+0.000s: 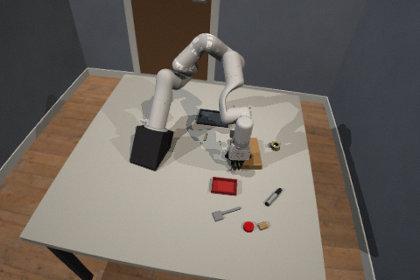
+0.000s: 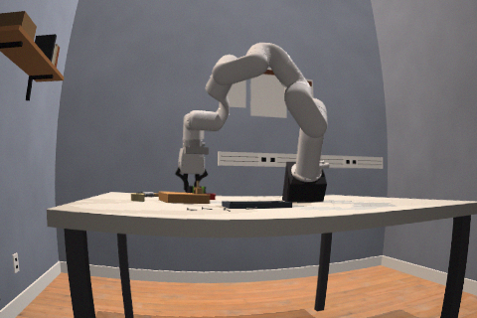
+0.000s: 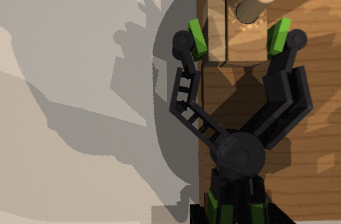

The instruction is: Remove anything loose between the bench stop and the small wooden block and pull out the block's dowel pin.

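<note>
Right now my hand is 110 mm to the right of the dowel pin and 10 mm past it. The rest, counted from my hand: grey scraper (260 mm to the right, 50 mm below, 30 mm behind); then red tray (120 mm to the right, 50 mm below, 50 mm behind); then small wooden block (110 mm to the left, 10 mm below, 10 mm behind).
</note>
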